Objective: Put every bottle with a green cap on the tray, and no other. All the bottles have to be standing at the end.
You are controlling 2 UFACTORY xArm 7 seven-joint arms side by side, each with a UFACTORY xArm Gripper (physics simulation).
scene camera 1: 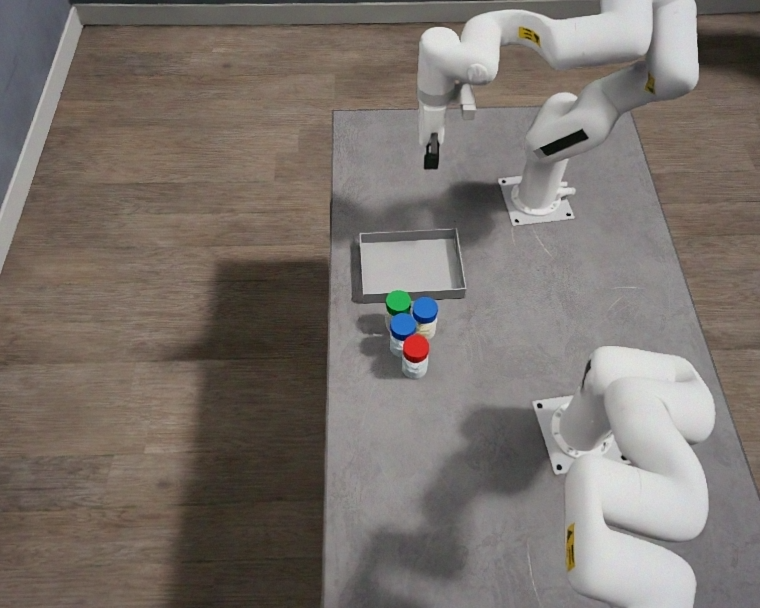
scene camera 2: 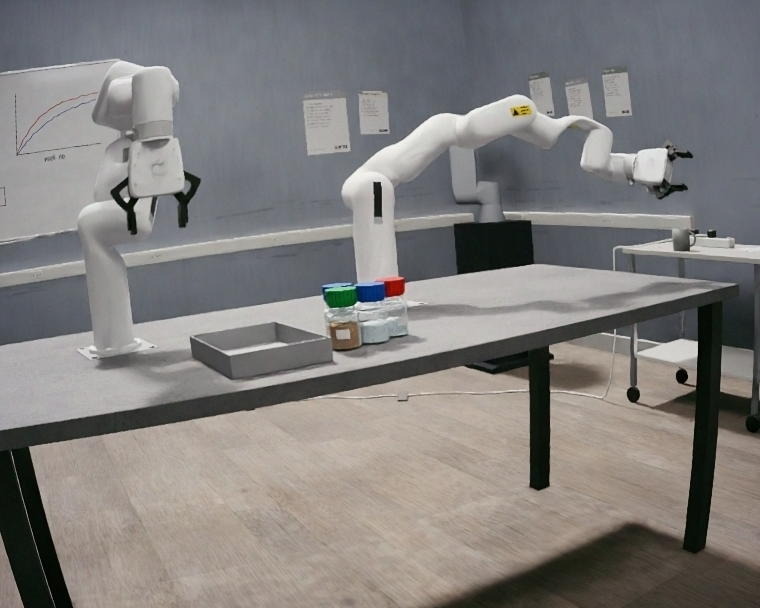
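Seen in the pictures: left gripper, fingertip midpoint: (scene camera 2: 688, 170); right gripper, fingertip midpoint: (scene camera 1: 429, 153) (scene camera 2: 158, 231); left arm's base, origin of the base link: (scene camera 1: 580, 431); right arm's base, origin of the base link: (scene camera 1: 535, 198) (scene camera 2: 115, 348).
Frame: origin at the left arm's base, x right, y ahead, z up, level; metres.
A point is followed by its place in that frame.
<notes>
The green-capped bottle (scene camera 1: 398, 302) @(x 0.309, y 0.335, z 0.105 m) (scene camera 2: 342, 316) @(x 0.330, y 0.356, z 0.061 m) stands on the table beside the grey tray (scene camera 1: 437, 294) @(x 0.367, y 0.230, z 0.024 m) (scene camera 2: 285, 358) @(x 0.468, y 0.395, z 0.019 m), outside its wall. The tray is empty. One blue-capped bottle (scene camera 1: 425, 310) @(x 0.279, y 0.281, z 0.105 m) (scene camera 2: 335, 286) @(x 0.299, y 0.294, z 0.105 m) stands close to it, mostly hidden in scene camera 2. Another blue-capped bottle (scene camera 1: 403, 327) @(x 0.245, y 0.335, z 0.105 m) (scene camera 2: 371, 292) @(x 0.267, y 0.358, z 0.093 m) stands next to these, and the red-capped bottle (scene camera 1: 415, 349) @(x 0.189, y 0.320, z 0.105 m) (scene camera 2: 393, 287) @(x 0.207, y 0.342, z 0.093 m) stands at the end of the tight cluster. My right gripper (scene camera 1: 431, 166) @(x 0.604, y 0.216, z 0.241 m) (scene camera 2: 157, 226) @(x 0.604, y 0.216, z 0.241 m) is open and empty, pointing down high above the table, beyond the tray in scene camera 1. My left gripper (scene camera 2: 688, 171) @(x -0.631, y 0.505, z 0.289 m) is open and empty, far from the bottles.
The right arm's base (scene camera 1: 538, 201) @(x 0.590, y -0.074, z 0.041 m) (scene camera 2: 114, 348) @(x 0.651, y -0.034, z 0.010 m) stands on the table (scene camera 1: 380, 475) @(x -0.028, y 0.428, z 0.000 m) (scene camera 2: 507, 278) @(x -0.479, y -0.055, z 0.000 m) near the tray. The left arm's base (scene camera 1: 586, 437) @(x -0.041, y 0.023, z 0.081 m) stands farther along it. A white cart (scene camera 2: 716, 253) with a mug (scene camera 2: 681, 239) stands beyond the table at the right in scene camera 2.
</notes>
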